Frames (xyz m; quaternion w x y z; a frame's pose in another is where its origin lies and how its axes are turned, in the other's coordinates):
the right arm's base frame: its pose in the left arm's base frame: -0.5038 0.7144 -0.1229 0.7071 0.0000 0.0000 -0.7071
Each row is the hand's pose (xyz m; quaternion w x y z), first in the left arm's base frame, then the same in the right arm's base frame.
Working: the left arm's base frame: its pose in the right arm's base frame: 0.7144 0.5038 0.1229 0.7071 0.0000 0.0000 0.7071

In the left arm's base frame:
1: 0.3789 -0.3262 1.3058 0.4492 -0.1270 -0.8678 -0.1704
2: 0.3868 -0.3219 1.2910 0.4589 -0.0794 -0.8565 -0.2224
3: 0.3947 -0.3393 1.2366 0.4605 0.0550 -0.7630 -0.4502
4: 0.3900 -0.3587 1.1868 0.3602 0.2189 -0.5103 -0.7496
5: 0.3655 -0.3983 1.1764 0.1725 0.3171 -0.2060 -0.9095
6: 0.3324 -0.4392 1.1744 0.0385 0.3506 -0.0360 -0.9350
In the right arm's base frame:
1: 1.0406 0.8827 1.4287 0.4381 0.5238 -0.7034 0.1971
2: 1.0363 0.8906 1.4139 0.4818 0.5495 -0.6618 0.1672
3: 1.0537 0.8985 1.3595 0.6440 0.5784 -0.5006 0.0073
4: 1.0731 0.8938 1.3097 0.7848 0.5156 -0.2061 -0.2754
5: 1.1127 0.8693 1.2993 0.7651 0.3699 0.0786 -0.5212
6: 1.1536 0.8362 1.2973 0.6884 0.2734 0.2225 -0.6339

